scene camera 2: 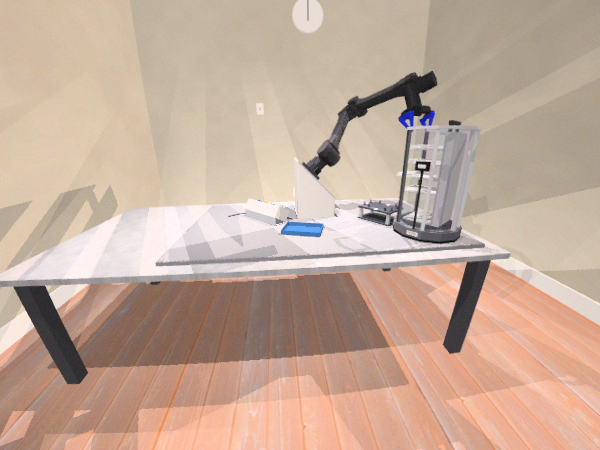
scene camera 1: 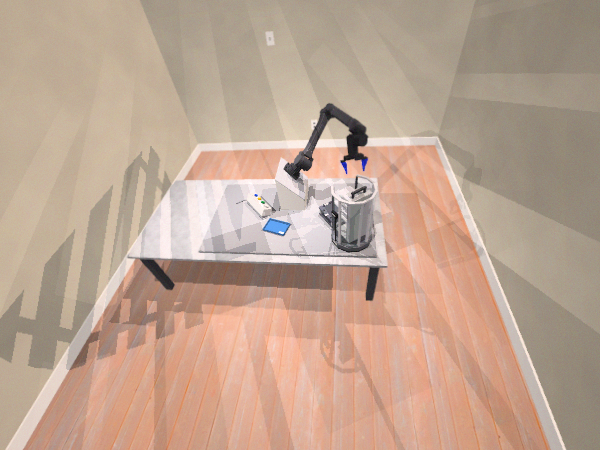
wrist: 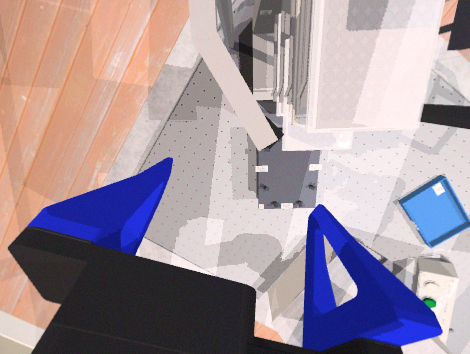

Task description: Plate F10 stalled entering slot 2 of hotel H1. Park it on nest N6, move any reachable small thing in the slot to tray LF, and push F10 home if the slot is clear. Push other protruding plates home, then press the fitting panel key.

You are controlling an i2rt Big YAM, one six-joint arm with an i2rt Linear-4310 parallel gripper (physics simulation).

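Frame: origin at the arm's base, x ahead, y left, z up, level; metres.
Seen in the pictures: gripper, fingertip midpoint: [scene camera 2: 420, 132] [scene camera 1: 355, 172] [wrist: 245, 188]; arm's base, link origin: [scene camera 2: 309, 172] [scene camera 1: 291, 171].
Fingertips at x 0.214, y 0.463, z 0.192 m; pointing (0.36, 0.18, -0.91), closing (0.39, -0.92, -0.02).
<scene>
Pixels of each thing's top centre, then the offset from my fingertips to it. "spot": a spot on its surface instead.
- plate, surface spot: [scene camera 2: 401, 174] spot: dx +0.096, dy -0.095, dz -0.163 m
- clear plate edge, surface spot: [wrist: 302, 143] spot: dx +0.049, dy -0.057, dz -0.156 m
- overhangs nest N6, top centre: [wrist: 290, 174] [scene camera 2: 380, 203] [scene camera 1: 332, 208] dx -0.005, dy -0.135, dz -0.307 m
- Blue tray LF, top centre: [wrist: 438, 214] [scene camera 2: 302, 226] [scene camera 1: 276, 225] dx +0.152, dy -0.487, dz -0.366 m
- cream key panel, top centre: [wrist: 444, 316] [scene camera 2: 265, 201] [scene camera 1: 257, 200] dx -0.006, dy -0.665, dz -0.299 m
- black handle, surface spot: [scene camera 1: 358, 191] spot: dx +0.188, dy +0.037, dz +0.027 m
- dark post with a small sign, surface spot: [scene camera 2: 422, 166] spot: dx +0.237, dy -0.082, dz -0.117 m
My gripper [scene camera 1: 355, 171] [scene camera 2: 419, 124] [wrist: 245, 188] is open and empty, at about the top height of the hotel, on its arm side. Hotel H1 [scene camera 1: 352, 246] [scene camera 2: 427, 235] [wrist: 227, 75] is a round rack with a dark base. Inside it show several pale plates; one plate [scene camera 2: 401, 174] sticks out towards the arm. In the wrist view a clear plate edge [wrist: 302, 143] overhangs nest N6 [scene camera 1: 327, 214] [scene camera 2: 379, 209] [wrist: 288, 185], a dark stand with no plate on its visible part. Blue tray LF [scene camera 1: 276, 226] [scene camera 2: 302, 229] [wrist: 434, 210] looks empty. Slot 2's inside is hidden.
The cream key panel [scene camera 1: 259, 204] [scene camera 2: 265, 212] [wrist: 440, 275] with coloured keys stands left of the wedge-shaped arm mount [scene camera 1: 291, 192] [scene camera 2: 315, 200]. A black handle [scene camera 1: 358, 191] tops the hotel, and a dark post with a small sign [scene camera 2: 422, 166] stands at its front.
</scene>
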